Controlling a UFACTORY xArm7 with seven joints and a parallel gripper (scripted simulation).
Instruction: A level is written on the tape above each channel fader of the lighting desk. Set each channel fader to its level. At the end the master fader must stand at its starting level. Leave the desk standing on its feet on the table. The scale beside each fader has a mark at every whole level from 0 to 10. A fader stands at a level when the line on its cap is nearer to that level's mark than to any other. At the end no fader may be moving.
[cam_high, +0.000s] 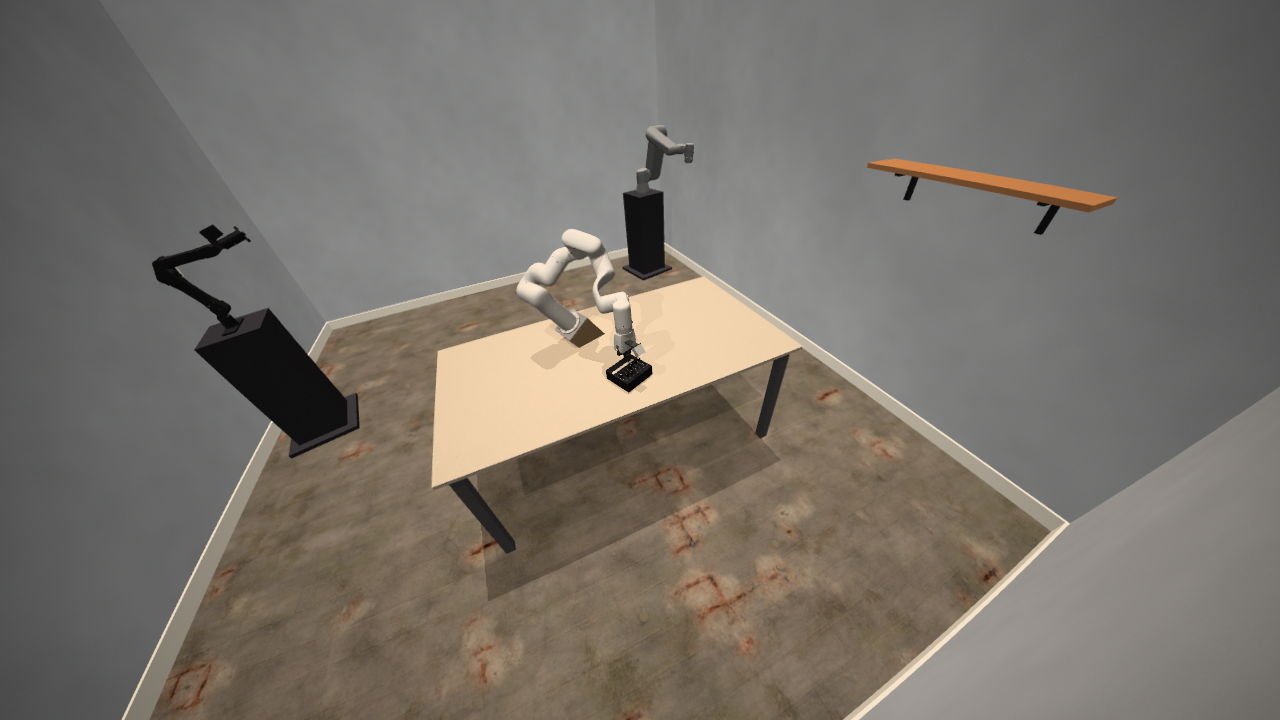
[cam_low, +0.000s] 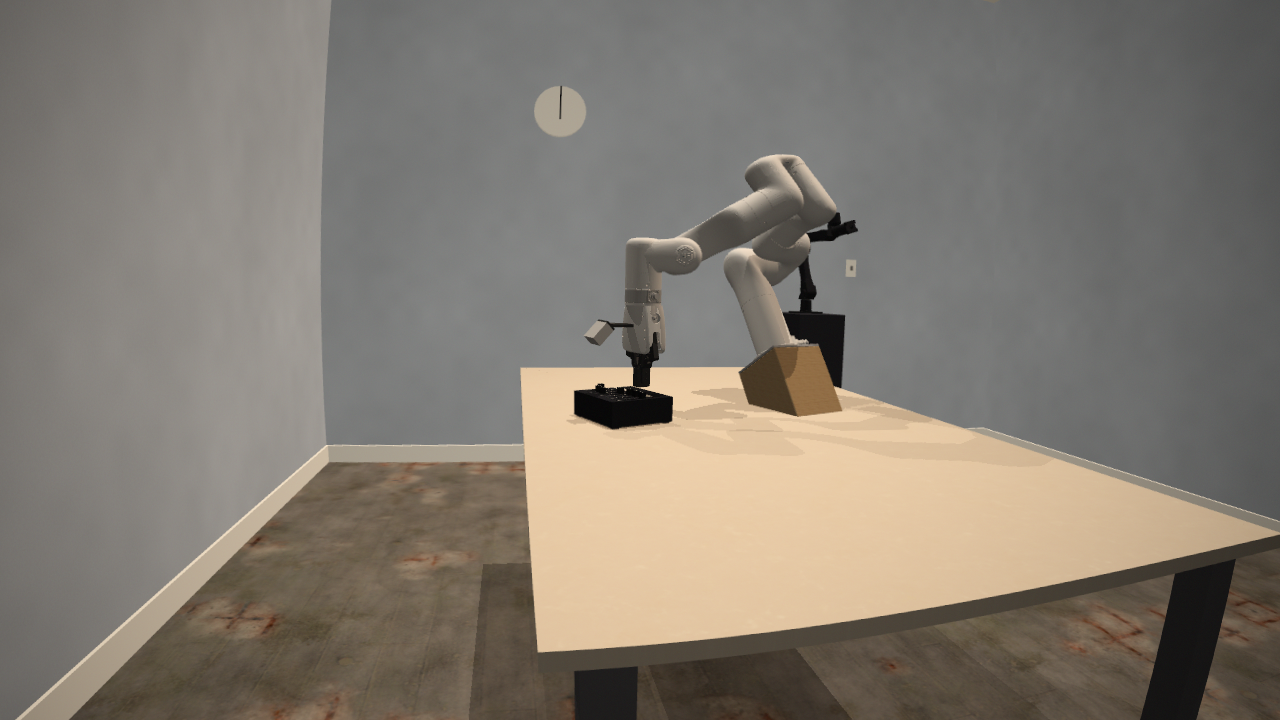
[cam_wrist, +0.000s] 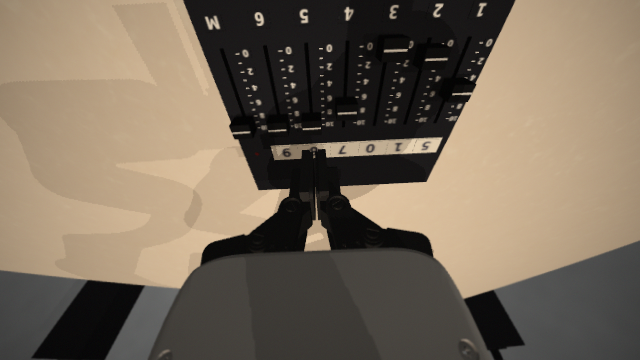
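The channel 5 fader cap is 30 mm below my hand, 30 mm ahead of it and 10 mm to the left of it. Also, from my hand: master fader cap: 50 mm to the left, 30 mm below, 20 mm ahead; then channel 4 fader cap: 40 mm ahead, 30 mm below, 10 mm to the right; then channel 6 fader cap: 30 mm to the left, 30 mm below, 20 mm ahead.
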